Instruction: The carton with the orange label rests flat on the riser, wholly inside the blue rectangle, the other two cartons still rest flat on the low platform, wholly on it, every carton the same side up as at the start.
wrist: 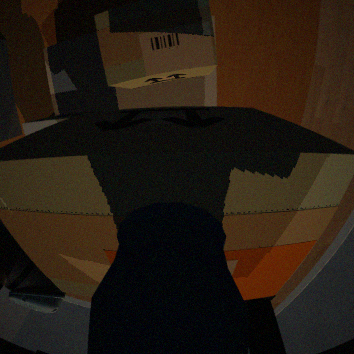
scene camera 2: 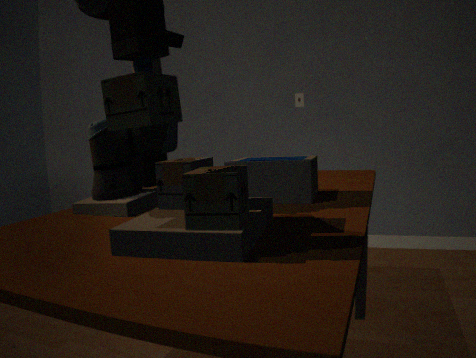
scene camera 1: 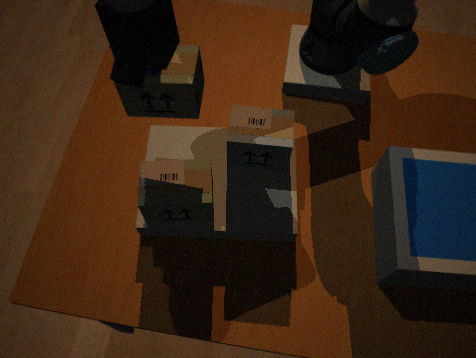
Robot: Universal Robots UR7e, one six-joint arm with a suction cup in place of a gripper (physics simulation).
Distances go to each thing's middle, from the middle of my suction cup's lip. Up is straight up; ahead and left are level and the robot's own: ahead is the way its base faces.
My suction cup is now 30 cm above the low platform (scene camera 1: 253,204), 12 cm to the right of it and 3 cm short of it. From my suction cup the other things lie so: riser (scene camera 1: 416,193): 55 cm to the left, 26 cm below, 2 cm ahead.
